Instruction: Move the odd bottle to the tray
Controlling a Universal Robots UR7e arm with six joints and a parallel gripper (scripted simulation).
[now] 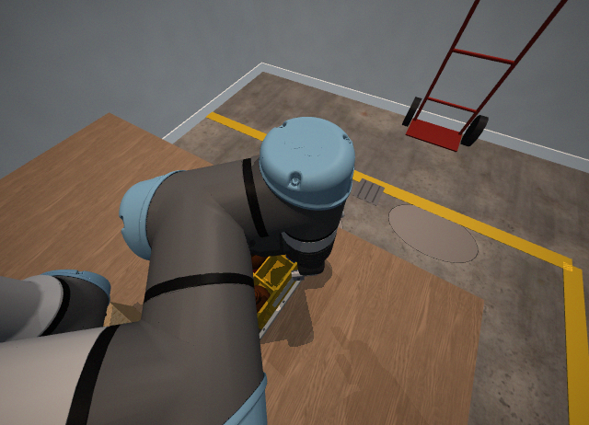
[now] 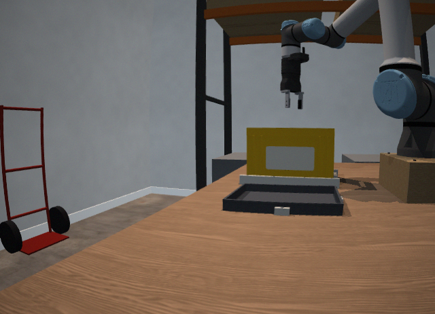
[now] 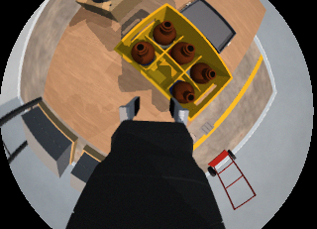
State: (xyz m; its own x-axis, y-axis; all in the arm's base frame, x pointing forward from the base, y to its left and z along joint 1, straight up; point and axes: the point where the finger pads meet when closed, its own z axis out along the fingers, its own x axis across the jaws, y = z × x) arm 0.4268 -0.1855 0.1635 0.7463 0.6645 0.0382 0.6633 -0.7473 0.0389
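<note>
Right now the yellow crate is 1 cm behind my hand, 11 cm to the left of it and 18 cm below it. The rest, counted from my hand: glass bottle 10 cm behind, 6 cm to the left, 18 cm below; dark tray 4 cm behind, 40 cm to the left, 25 cm below.
</note>
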